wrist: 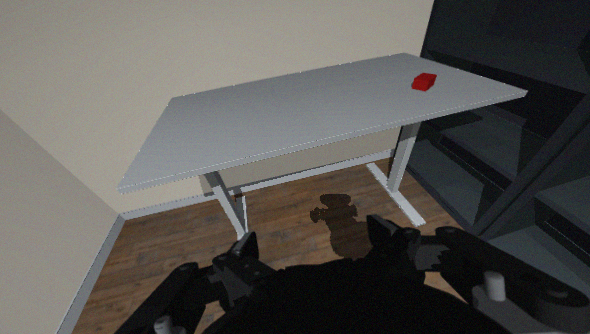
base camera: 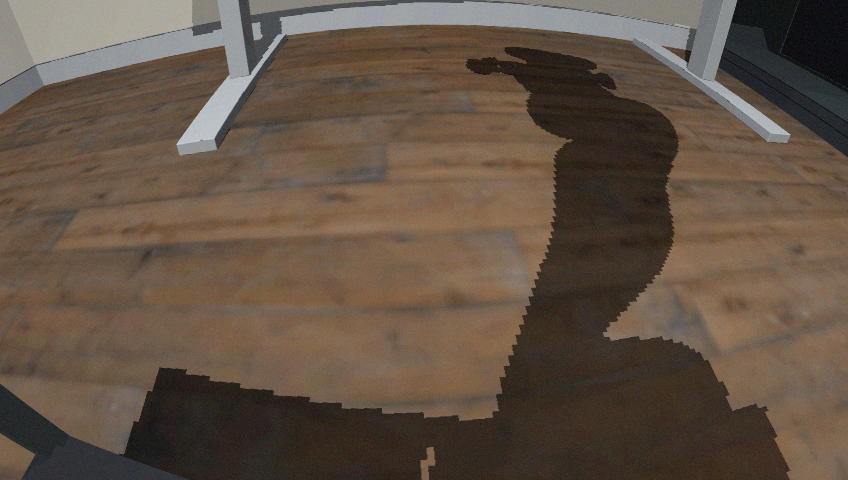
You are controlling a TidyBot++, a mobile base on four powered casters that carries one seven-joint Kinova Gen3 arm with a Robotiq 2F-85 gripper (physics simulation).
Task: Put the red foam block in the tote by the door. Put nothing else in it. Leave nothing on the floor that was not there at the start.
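Places are measured from the arm's base along level axes (x ahead, y left, z up), in centimetres.
Pixels of known places: gripper, fingertip midpoint: [wrist: 312, 235].
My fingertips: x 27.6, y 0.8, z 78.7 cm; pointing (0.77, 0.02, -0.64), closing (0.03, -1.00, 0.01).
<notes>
Behind a point stands the place of what it marks.
A red block [wrist: 424, 82] @[z 58.9, x 102.6, y -54.7 cm] lies on the grey table [wrist: 280, 115] @[z 55.3, x 95.4, y 7.4 cm] near its right end in the wrist view. My gripper [wrist: 312, 235] @[z 78.7, x 27.6, y 0.8 cm] is open, with its two fingers wide apart at the bottom of the wrist view. No object shows between the fingers; the floor and the arm's shadow show beyond them. The gripper is apart from the block, on the near side of the table. The tote and the door do not show in either view.
A dark shelf unit [wrist: 530, 167] @[z 21.6, x 81.1, y -105.3 cm] stands right of the table. Table legs [base camera: 236, 41] @[z -28.1, x 98.0, y 49.9 cm] [base camera: 711, 44] @[z -26.4, x 122.1, y -69.0 cm] with long feet stand on the wooden floor [base camera: 297, 261] @[z -39.7, x 44.0, y 16.5 cm]. A wall [wrist: 200, 45] @[z 77.6, x 146.5, y 48.6 cm] rises behind the table. The arm's shadow [base camera: 612, 190] @[z -39.7, x 62.2, y -22.9 cm] falls across the floor.
</notes>
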